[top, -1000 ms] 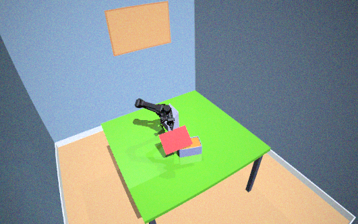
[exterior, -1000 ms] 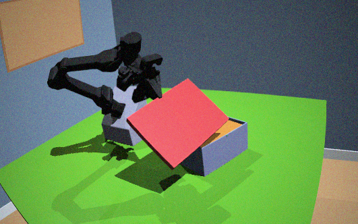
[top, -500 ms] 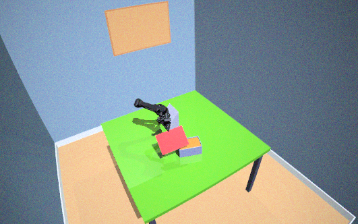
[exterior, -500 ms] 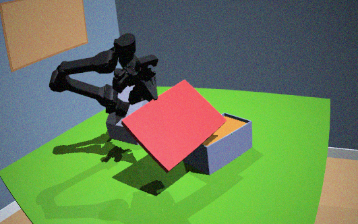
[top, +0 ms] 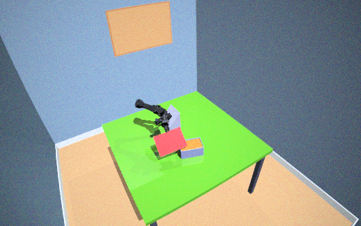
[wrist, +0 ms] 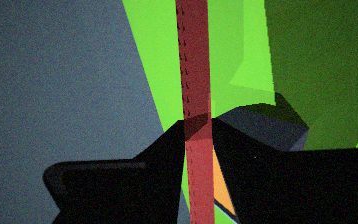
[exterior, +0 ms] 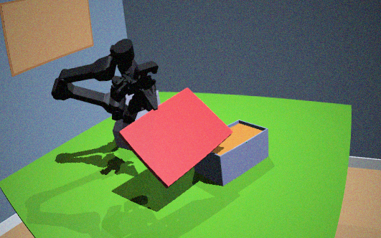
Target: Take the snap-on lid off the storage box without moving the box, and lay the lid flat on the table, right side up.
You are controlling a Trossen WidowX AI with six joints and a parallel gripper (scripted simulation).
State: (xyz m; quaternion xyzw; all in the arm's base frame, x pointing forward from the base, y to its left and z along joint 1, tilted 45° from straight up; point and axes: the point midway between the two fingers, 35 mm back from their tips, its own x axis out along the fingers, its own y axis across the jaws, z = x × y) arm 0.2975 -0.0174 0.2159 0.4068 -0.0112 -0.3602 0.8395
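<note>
Now: the red lid 6 cm ahead of my gripper tip and 5 cm below it. The rest, counted from my gripper tip: grey-blue storage box: 11 cm ahead, 17 cm to the left, 18 cm below.
</note>
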